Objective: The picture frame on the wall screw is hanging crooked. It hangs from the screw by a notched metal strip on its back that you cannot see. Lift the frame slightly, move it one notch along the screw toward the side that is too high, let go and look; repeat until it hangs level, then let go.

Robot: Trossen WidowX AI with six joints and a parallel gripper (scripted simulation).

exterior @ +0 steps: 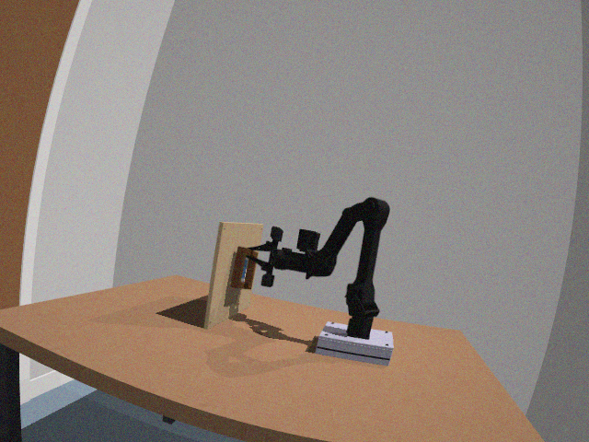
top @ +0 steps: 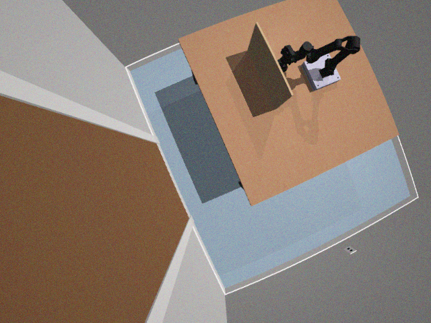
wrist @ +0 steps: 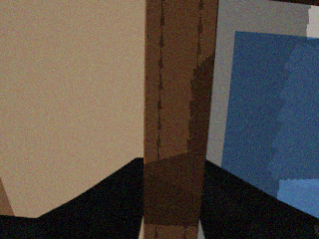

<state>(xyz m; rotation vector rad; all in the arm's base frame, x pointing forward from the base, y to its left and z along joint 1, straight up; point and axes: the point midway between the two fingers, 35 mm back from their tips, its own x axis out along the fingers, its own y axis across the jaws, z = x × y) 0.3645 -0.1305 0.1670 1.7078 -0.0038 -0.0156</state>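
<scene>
Now: gripper tip 10 mm to the right of the picture frame and 50 mm above it. Also, from my gripper tip: wall panel: 20 mm ahead, 10 mm to the right, 70 mm below.
</scene>
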